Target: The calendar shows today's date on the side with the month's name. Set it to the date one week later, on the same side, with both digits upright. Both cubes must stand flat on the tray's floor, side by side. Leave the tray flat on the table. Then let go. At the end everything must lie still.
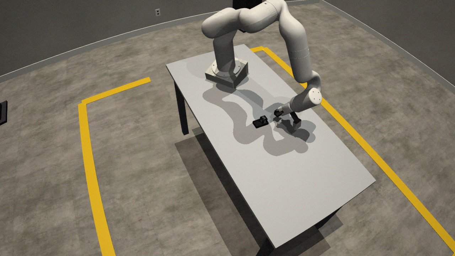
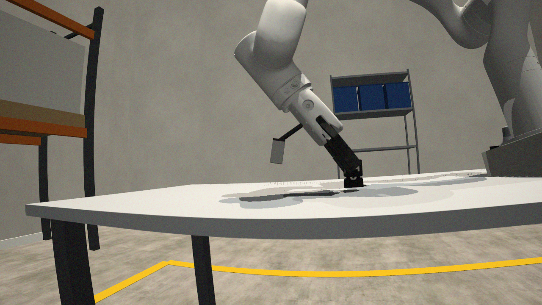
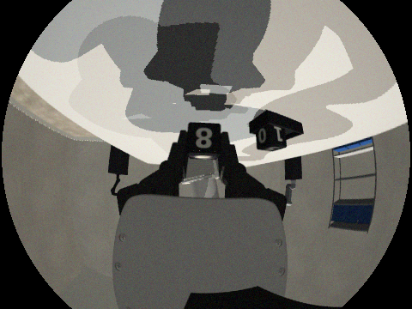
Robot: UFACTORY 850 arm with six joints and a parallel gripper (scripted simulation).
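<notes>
The black tray lies 3 cm behind my hand, 11 cm to the right of it and 5 cm below it. Also, from my hand: black cube 1 cm behind, 2 cm below.
</notes>
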